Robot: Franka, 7 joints.
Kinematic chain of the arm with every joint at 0, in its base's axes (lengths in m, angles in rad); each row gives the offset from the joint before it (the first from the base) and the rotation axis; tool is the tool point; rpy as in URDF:
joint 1: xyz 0 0 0.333 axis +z
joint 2: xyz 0 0 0 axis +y
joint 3: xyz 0 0 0.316 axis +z
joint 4: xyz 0.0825 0 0 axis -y
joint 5: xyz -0.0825 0 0.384 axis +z
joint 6: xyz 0 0 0 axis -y
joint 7: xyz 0.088 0 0 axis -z
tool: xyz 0 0 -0.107 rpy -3.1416 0 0
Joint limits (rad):
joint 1: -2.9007..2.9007
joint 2: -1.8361..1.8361
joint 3: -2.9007..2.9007
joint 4: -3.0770..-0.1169
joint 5: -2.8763..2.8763
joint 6: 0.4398..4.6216
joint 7: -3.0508..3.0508
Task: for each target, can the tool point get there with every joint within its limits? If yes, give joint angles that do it. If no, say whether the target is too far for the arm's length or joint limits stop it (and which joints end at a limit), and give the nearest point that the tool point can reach.
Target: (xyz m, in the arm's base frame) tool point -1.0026 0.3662 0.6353
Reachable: no: too far | nearest point -0.7753 0.2832 0.5668 | short by 0.251 m
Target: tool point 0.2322 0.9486 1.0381
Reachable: no: too far | nearest point 0.1654 0.6756 0.8352 | short by 0.347 m
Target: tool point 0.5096 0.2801 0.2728
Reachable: yes | joints 0.7032 0.6988 -0.3670 -1.4598 0.4700 1.0019 -1.9847
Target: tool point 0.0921 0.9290 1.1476
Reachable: no: too far | nearest point 0.0638 0.6433 0.8970 | short by 0.381 m
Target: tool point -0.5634 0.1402 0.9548
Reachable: yes | joints 0.2619 -0.8351 1.2838 -0.6371 -2.1615 2.1384 1.8654
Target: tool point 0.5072 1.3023 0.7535
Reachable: no: too far | nearest point 0.2981 0.7655 0.5802 | short by 0.602 m
